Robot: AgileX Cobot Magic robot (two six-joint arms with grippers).
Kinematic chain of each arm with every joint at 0, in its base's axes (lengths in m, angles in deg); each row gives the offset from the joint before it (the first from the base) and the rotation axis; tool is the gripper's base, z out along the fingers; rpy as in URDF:
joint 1: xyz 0 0 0.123 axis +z
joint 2: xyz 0 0 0 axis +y
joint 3: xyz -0.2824 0 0.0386 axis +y
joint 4: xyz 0.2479 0 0.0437 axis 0.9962 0 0.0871
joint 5: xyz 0 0 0 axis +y
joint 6: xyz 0.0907 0 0.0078 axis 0.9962 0 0.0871
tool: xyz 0 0 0 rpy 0 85 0
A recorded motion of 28 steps. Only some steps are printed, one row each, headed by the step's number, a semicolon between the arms.
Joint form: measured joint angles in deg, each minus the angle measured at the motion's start. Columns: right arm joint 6, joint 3, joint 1, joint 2, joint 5, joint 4; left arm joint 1, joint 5, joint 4, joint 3, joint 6, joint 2.
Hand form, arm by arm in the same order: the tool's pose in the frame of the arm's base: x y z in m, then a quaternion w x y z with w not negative. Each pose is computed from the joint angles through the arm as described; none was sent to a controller.
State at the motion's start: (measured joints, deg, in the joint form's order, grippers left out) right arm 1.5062 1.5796 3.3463 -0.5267 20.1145 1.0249; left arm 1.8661 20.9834 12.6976 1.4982 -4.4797 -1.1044
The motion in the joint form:
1: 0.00 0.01 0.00 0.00 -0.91 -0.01; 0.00 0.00 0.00 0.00 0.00 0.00
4: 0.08 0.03 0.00 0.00 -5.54 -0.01; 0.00 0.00 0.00 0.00 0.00 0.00
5: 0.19 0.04 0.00 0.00 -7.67 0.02; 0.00 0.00 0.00 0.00 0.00 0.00
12: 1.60 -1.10 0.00 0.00 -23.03 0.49; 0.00 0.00 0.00 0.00 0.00 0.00
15: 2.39 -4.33 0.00 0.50 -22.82 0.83; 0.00 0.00 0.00 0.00 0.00 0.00
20: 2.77 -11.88 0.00 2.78 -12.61 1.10; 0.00 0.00 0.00 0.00 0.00 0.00
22: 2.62 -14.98 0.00 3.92 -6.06 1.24; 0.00 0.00 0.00 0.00 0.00 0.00
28: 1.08 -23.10 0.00 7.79 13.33 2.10; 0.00 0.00 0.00 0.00 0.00 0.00
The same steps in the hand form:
1: 0.0536 0.0037 0.1740 0.60603 -0.00788 0.79472 0.03308; 0.0521 0.0089 0.1731 0.59749 0.01481 0.79774 0.07996
4: 0.0553 0.0036 0.1810 0.63746 -0.00665 0.76968 0.03465; 0.0521 0.0089 0.1731 0.59749 0.01481 0.79774 0.07996
5: 0.0558 0.0036 0.1843 0.65153 -0.00545 0.75775 0.03599; 0.0521 0.0089 0.1731 0.59749 0.01481 0.79774 0.07996
12: 0.0552 0.0031 0.2154 0.75270 0.00780 0.65627 0.05196; 0.0521 0.0089 0.1731 0.59749 0.01481 0.79774 0.07996
15: 0.0525 0.0029 0.2336 0.76636 0.01400 0.63941 0.06046; 0.0521 0.0089 0.1731 0.59749 0.01481 0.79774 0.07996
20: 0.0492 0.0033 0.2593 0.73769 0.01602 0.67187 0.06441; 0.0521 0.0089 0.1731 0.59749 0.01481 0.79774 0.07996
22: 0.0478 0.0037 0.2658 0.71020 0.01480 0.70098 0.06345; 0.0521 0.0089 0.1731 0.59749 0.01481 0.79774 0.07996
28: 0.0422 0.0052 0.2780 0.61198 0.00349 0.78876 0.05758; 0.0521 0.0089 0.1731 0.59749 0.01481 0.79774 0.07996

